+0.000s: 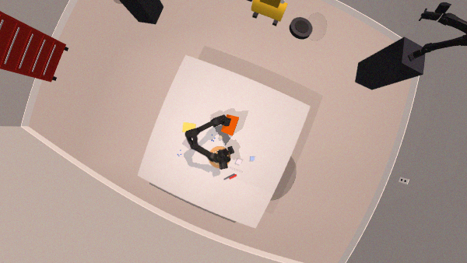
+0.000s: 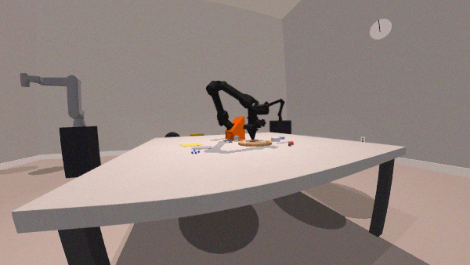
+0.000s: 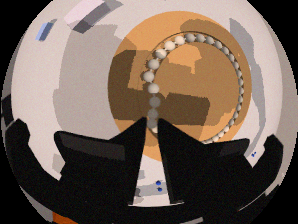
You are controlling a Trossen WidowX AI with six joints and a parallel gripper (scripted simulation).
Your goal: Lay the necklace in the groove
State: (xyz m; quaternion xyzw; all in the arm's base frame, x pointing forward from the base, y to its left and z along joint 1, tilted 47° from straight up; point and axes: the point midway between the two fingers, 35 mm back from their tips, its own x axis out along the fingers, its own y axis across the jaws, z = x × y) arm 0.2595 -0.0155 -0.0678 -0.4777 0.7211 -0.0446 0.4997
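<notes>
My gripper tip is now 60 mm short of the round tan bead board, 20 mm to the left of it and 10 mm above it. Round my gripper tip: tool: 200 mm ahead, 130 mm to the left, 10 mm below; then white square: 40 mm ahead, 150 mm to the left; then pale blue cube: 20 mm behind, 260 mm to the left, 10 mm below.
</notes>
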